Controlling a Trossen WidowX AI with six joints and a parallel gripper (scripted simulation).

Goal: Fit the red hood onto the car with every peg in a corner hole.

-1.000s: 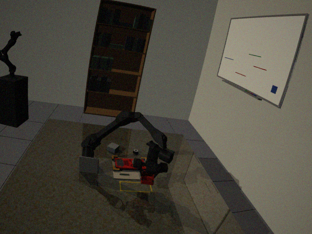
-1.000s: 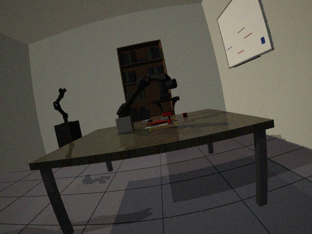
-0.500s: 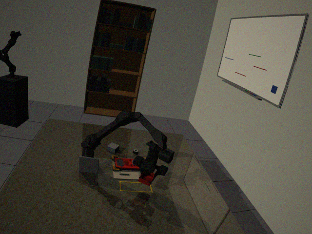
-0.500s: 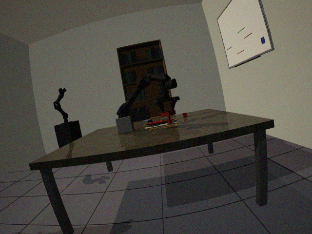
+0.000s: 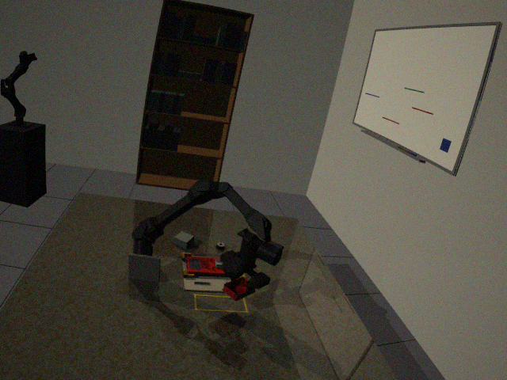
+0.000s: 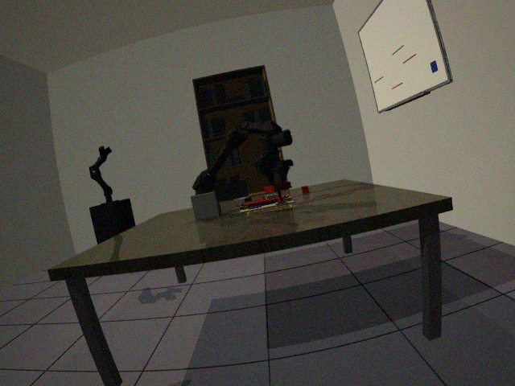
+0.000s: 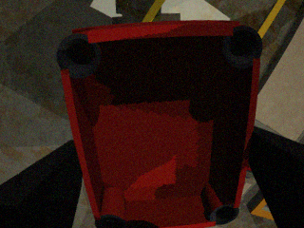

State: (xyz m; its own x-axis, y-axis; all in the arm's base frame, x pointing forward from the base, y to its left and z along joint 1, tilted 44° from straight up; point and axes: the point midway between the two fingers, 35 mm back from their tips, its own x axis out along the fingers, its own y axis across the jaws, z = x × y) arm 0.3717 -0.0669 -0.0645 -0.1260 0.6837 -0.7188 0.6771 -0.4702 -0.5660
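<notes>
The red hood is 1 cm below my gripper tip.
</notes>
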